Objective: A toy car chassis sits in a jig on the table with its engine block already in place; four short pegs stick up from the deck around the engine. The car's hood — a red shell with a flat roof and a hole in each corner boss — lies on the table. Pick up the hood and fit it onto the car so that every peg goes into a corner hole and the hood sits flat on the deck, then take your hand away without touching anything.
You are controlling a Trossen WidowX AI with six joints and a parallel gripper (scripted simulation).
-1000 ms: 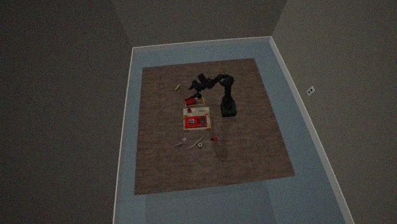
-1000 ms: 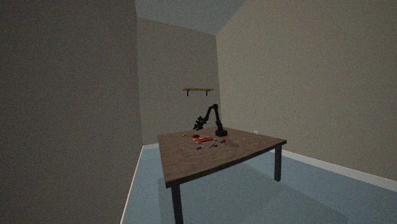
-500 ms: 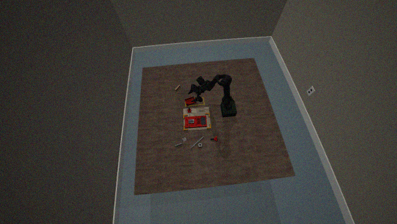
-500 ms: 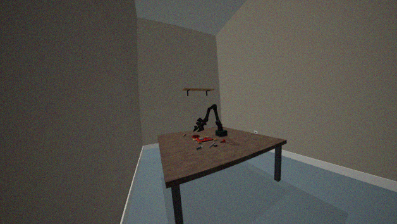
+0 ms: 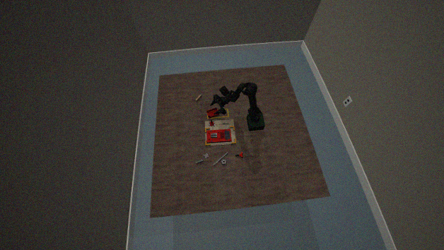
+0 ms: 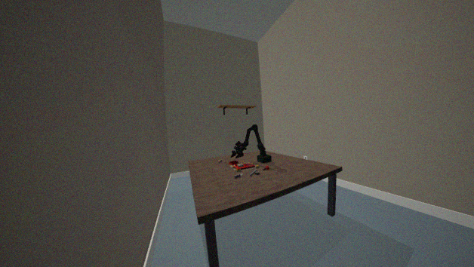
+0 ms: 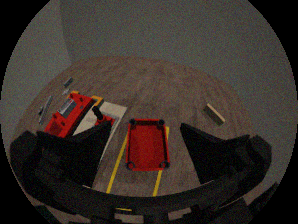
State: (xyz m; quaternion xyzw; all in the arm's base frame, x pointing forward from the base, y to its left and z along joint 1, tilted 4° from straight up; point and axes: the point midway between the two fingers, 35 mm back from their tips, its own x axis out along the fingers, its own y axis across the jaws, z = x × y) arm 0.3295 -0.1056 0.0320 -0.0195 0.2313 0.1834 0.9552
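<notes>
Right now the red hood is 10 mm to the right of my gripper tip and 70 mm below it. Round my gripper tip: metal rod (80 mm behind, 410 mm to the left, 70 mm below); short wooden dowel (130 mm ahead, 170 mm to the right, 60 mm below).
</notes>
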